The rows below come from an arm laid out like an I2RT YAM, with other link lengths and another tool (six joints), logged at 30 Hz.
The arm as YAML. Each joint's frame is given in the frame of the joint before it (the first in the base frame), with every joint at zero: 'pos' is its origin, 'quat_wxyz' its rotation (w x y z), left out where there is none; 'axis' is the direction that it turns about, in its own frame. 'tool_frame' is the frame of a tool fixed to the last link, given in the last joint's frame.
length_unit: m
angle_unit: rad
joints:
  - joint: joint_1
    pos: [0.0, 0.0, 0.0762]
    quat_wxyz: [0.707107, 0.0, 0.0, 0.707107]
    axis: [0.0, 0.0, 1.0]
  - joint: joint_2
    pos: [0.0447, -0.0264, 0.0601]
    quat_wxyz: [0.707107, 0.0, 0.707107, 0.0]
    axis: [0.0, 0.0, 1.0]
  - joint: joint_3
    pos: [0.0, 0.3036, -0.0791]
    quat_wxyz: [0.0, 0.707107, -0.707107, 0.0]
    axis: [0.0, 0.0, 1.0]
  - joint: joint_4
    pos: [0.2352, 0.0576, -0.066]
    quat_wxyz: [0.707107, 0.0, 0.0, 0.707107]
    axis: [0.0, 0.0, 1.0]
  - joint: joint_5
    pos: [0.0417, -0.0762, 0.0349]
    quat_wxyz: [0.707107, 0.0, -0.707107, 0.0]
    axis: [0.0, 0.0, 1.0]
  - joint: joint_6
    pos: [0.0, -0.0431, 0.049]
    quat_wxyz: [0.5, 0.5, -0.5, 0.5]
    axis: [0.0, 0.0, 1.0]
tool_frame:
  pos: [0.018, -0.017, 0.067]
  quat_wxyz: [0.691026, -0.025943, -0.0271, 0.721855]
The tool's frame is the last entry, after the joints.
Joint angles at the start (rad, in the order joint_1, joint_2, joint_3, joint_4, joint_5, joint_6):
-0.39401 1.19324 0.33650 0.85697 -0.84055 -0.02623
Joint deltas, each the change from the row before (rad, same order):
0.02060 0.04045 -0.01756 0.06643 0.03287 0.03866
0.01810 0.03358 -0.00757 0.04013 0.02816 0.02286
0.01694 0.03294 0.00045 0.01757 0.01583 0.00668
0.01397 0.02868 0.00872 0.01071 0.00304 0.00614
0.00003 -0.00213 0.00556 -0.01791 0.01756 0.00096
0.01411 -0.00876 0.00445 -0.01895 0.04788 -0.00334
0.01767 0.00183 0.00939 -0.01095 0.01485 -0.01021
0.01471 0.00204 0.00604 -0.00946 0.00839 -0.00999
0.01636 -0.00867 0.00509 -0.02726 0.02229 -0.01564
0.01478 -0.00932 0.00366 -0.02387 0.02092 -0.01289
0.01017 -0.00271 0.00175 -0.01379 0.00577 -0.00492
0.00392 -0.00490 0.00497 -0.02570 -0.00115 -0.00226
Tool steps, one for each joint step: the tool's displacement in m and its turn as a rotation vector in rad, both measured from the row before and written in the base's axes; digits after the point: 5 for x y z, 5 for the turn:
0.00464 0.00169 -0.00620 0.03195 0.00862 -0.01215
0.00449 0.00139 -0.00498 0.02136 0.01039 -0.00993
0.00481 0.00201 -0.00561 0.01116 0.01678 0.00111
0.00514 0.00234 -0.00295 0.00855 0.01132 0.01088
0.00088 -0.00196 -0.00056 0.00377 0.01021 -0.01754
0.00138 -0.00080 0.00068 -0.00263 0.00459 -0.03367
0.00272 0.00306 0.00104 -0.00893 -0.00046 0.00310
0.00184 0.00310 0.00008 -0.00801 0.00152 0.00663
0.00047 0.00253 -0.00030 -0.01188 0.00733 -0.00531
0.00004 0.00230 -0.00010 -0.01041 0.00601 -0.00548
0.00003 0.00251 -0.00095 -0.00271 0.00731 0.00469
-0.00042 0.00141 -0.00127 0.00169 0.01452 0.00522

